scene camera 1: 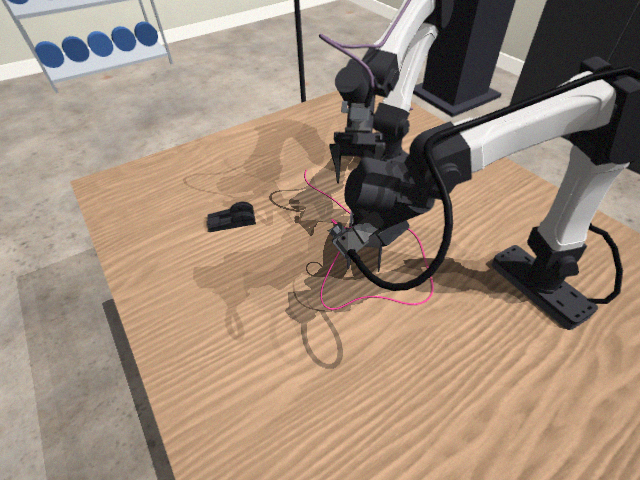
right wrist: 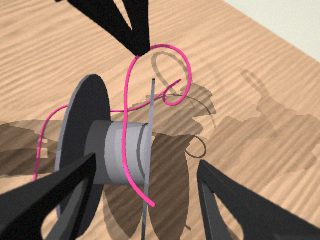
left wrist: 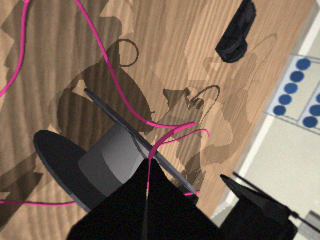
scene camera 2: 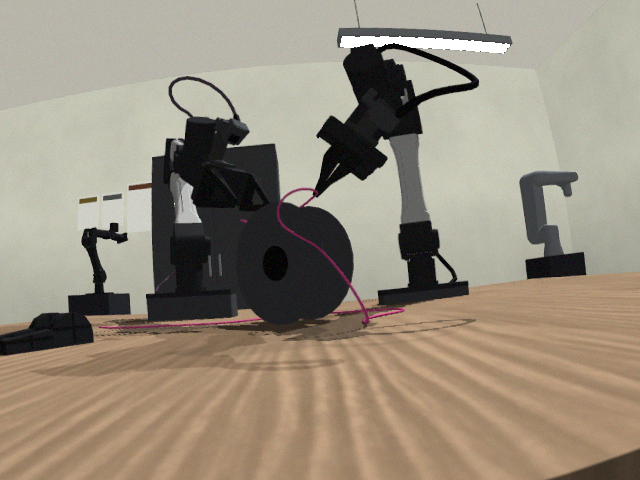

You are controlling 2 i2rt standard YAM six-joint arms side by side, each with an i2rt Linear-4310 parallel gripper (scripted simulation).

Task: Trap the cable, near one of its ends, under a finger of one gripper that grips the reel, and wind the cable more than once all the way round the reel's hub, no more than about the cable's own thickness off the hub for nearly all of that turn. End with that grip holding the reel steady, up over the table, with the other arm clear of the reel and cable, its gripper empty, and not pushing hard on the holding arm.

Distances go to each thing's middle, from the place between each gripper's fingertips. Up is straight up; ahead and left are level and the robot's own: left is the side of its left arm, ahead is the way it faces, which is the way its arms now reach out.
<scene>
My right hand (scene camera 2: 252,205) is 10 mm short of the dark grey reel (scene camera 2: 282,278), 60 mm to the right of it and 100 mm above it. The rest, counted from my right hand: small black device (scene camera 1: 240,214): 220 mm ahead, 230 mm to the right, 170 mm below.
Right now the dark grey reel is 9 cm below my left hand (scene camera 2: 315,195), 6 cm behind it and 5 cm to the right of it. From my left hand the other things lie so: small black device 34 cm to the right, 17 cm below, 15 cm ahead.
</scene>
